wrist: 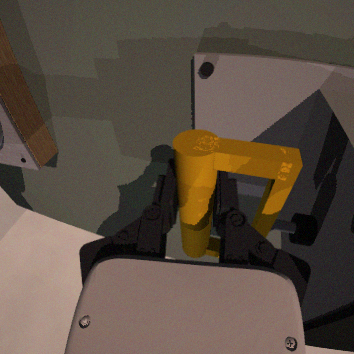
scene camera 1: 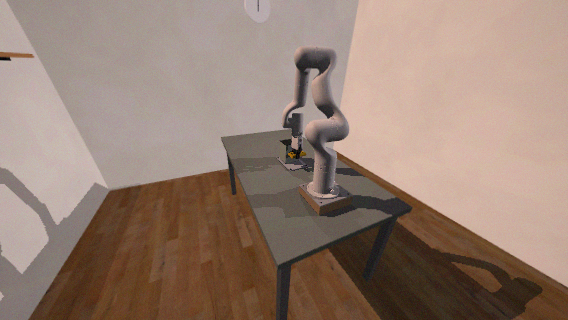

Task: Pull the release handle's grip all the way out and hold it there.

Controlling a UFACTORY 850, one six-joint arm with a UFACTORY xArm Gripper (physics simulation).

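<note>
The release handle's grip (scene camera 1: 291, 155) (wrist: 194, 195) is an upright yellow round bar, joined by yellow arms to a frame on its right in the wrist view. A short grey rod with a black collar (wrist: 303, 229) shows between the frame and the dark housing (wrist: 325, 270). My gripper (scene camera 1: 297, 152) (wrist: 196, 171) is shut on the grip, one black finger against each side of the bar; the right finger passes through the handle's opening. The lower arm of the handle is mostly hidden behind that finger. How far out the grip stands cannot be told exactly.
The housing stands on a pale base plate (scene camera 1: 295, 166) (wrist: 240, 85) with a dark bolt at its corner, on the grey-green table (scene camera 1: 260, 200). My arm's wood-sided base block (scene camera 1: 320, 204) (wrist: 30, 115) stands nearer the table's front end.
</note>
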